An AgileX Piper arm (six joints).
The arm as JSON. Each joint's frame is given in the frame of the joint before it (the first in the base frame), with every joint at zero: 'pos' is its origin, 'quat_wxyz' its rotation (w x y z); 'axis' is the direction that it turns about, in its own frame. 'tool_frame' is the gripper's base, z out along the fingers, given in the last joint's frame.
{
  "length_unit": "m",
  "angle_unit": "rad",
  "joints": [
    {
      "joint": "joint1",
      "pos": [
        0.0,
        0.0,
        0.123
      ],
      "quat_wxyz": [
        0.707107,
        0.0,
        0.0,
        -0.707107
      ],
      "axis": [
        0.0,
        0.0,
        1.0
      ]
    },
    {
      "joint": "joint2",
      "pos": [
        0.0,
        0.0,
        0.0
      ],
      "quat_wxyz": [
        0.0,
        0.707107,
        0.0,
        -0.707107
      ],
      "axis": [
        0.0,
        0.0,
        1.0
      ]
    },
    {
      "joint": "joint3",
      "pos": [
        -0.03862,
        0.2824,
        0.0
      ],
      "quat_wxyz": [
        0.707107,
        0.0,
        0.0,
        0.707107
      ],
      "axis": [
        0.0,
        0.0,
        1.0
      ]
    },
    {
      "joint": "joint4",
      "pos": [
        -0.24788,
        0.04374,
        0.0
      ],
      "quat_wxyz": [
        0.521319,
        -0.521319,
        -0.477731,
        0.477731
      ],
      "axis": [
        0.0,
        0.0,
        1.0
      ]
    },
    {
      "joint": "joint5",
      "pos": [
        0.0,
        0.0,
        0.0
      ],
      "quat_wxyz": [
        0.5,
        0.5,
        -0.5,
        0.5
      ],
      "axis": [
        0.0,
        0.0,
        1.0
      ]
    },
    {
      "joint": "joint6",
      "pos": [
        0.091,
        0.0,
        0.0
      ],
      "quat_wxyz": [
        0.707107,
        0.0,
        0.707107,
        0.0
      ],
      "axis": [
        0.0,
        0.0,
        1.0
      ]
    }
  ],
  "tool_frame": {
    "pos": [
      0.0,
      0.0,
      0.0
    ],
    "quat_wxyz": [
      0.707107,
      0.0,
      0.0,
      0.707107
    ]
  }
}
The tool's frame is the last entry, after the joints.
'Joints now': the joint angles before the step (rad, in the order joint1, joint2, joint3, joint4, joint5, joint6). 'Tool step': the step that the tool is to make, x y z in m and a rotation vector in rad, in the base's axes. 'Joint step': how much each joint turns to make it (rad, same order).
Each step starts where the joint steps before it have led.
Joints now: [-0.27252 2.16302 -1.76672 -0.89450 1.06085 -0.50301]
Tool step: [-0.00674 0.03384 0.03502 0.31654 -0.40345 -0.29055]
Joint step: [0.02673 -0.11434 0.00309 0.31658 -0.01188 0.32513]
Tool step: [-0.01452 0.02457 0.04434 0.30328 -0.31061 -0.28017]
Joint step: [0.00449 -0.12194 0.00001 0.25977 0.00223 0.29265]
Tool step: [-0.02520 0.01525 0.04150 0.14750 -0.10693 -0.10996]
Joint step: [0.00000 -0.11354 0.00003 0.12267 0.07017 0.10369]
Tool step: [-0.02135 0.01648 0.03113 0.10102 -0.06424 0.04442]
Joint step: [0.00001 -0.09039 0.00086 0.13545 0.04629 -0.04519]
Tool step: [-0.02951 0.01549 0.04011 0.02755 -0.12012 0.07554]
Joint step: [-0.00004 -0.12009 0.00913 0.09564 0.00004 -0.06981]
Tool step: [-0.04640 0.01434 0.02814 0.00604 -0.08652 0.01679]
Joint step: [0.00001 -0.16507 0.08297 0.03390 -0.00002 -0.00960]
